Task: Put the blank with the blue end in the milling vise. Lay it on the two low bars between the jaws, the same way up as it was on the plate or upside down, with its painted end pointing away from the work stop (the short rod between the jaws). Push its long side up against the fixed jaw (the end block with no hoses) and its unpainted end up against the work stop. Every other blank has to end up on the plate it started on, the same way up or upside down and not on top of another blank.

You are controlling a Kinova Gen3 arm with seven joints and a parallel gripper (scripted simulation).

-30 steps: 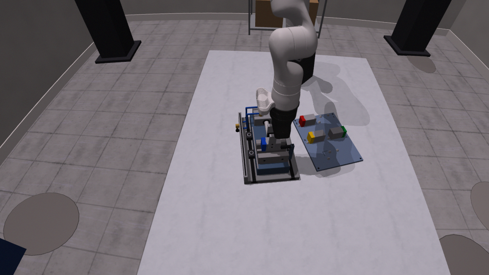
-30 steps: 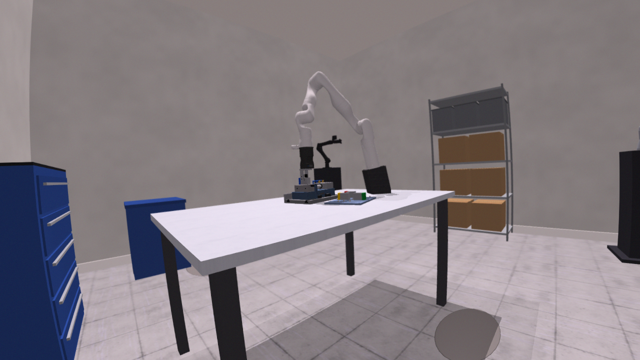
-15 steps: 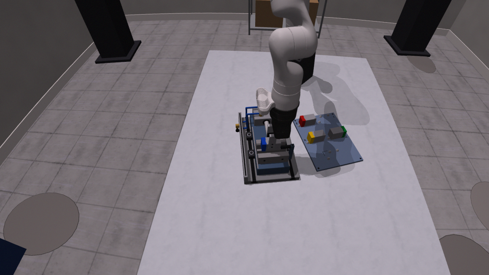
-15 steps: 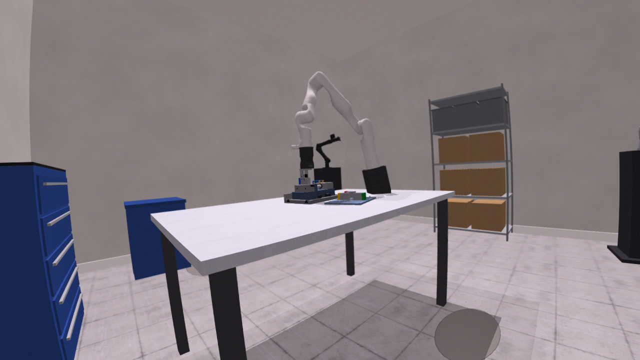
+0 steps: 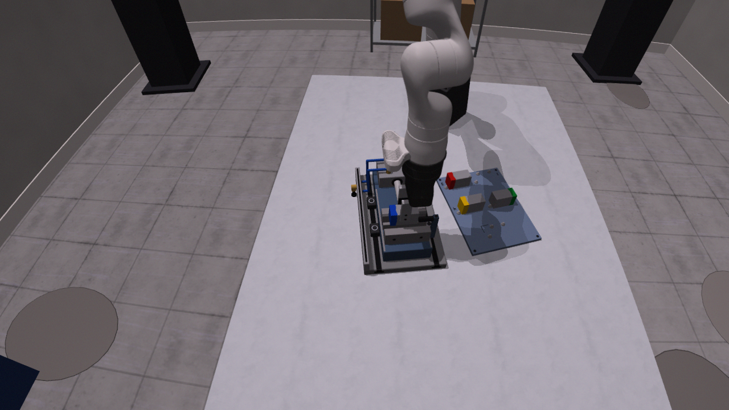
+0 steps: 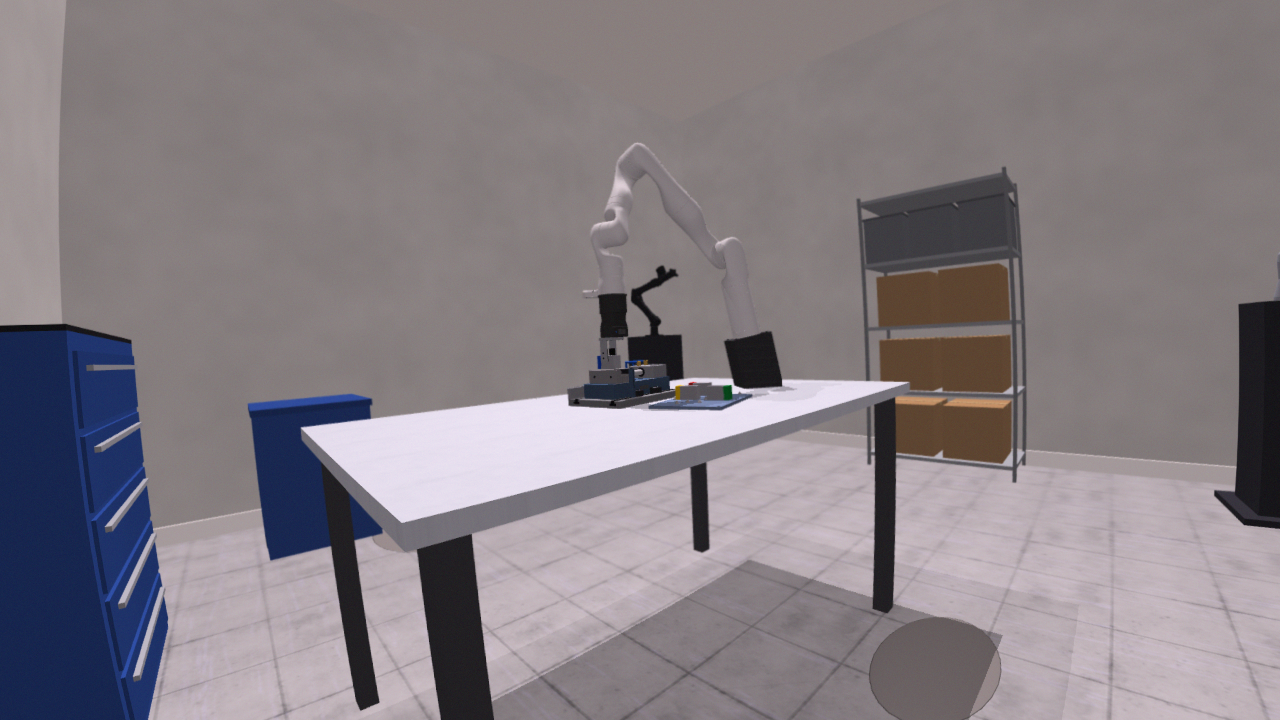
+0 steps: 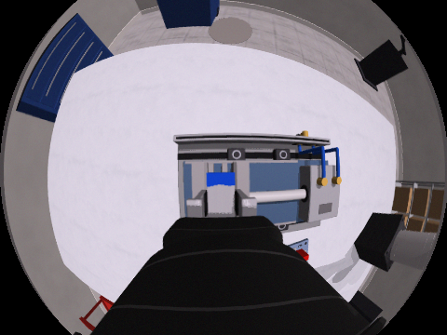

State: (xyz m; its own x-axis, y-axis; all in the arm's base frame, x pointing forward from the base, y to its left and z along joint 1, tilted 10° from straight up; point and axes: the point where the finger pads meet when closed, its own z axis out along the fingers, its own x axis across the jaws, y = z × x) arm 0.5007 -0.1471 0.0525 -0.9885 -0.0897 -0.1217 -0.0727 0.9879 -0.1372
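The blue-ended blank is 2 cm below my hand. Also, from my hand: vise base rail 7 cm behind, 9 cm to the right, 10 cm below; then work stop rod 1 cm behind, 5 cm to the left, 5 cm below; then fixed jaw 3 cm ahead, 1 cm to the left, 6 cm below.
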